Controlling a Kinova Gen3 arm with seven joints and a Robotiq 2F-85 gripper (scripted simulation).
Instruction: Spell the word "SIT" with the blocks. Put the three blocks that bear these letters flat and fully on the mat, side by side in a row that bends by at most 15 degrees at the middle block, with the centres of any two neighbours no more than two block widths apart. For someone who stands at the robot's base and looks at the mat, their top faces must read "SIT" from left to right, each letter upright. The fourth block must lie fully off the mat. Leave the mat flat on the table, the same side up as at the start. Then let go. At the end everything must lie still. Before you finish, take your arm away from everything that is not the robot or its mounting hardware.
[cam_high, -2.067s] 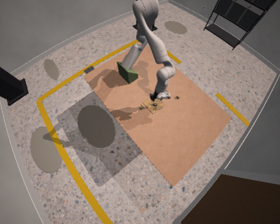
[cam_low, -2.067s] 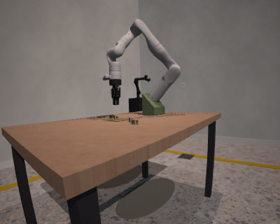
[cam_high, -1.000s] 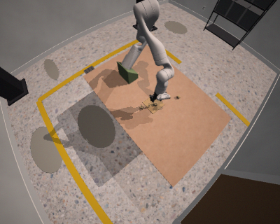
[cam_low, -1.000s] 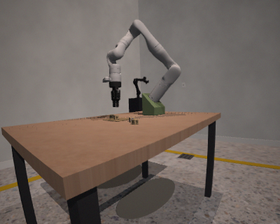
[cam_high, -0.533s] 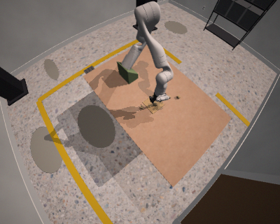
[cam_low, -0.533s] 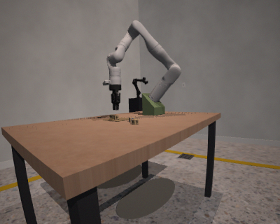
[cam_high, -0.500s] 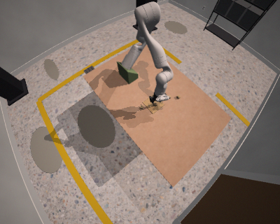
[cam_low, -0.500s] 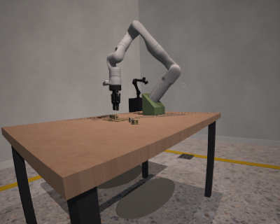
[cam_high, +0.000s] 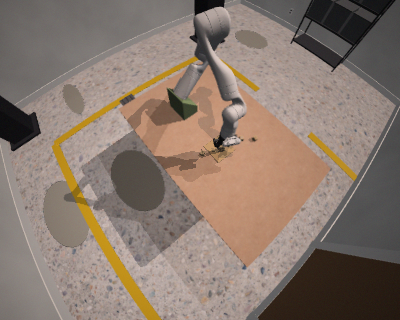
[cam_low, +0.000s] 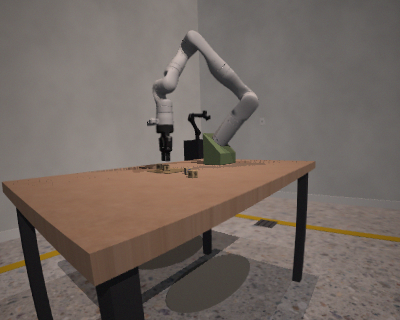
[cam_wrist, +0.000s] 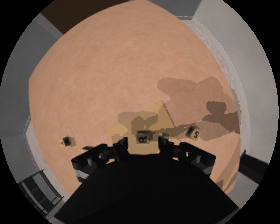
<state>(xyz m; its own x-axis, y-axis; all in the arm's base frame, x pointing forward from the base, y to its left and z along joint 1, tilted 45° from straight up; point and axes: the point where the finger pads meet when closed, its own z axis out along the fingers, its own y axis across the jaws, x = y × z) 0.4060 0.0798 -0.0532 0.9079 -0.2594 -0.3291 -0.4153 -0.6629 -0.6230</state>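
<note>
The tan mat is 60 mm below my hand and 20 mm behind it.
</note>
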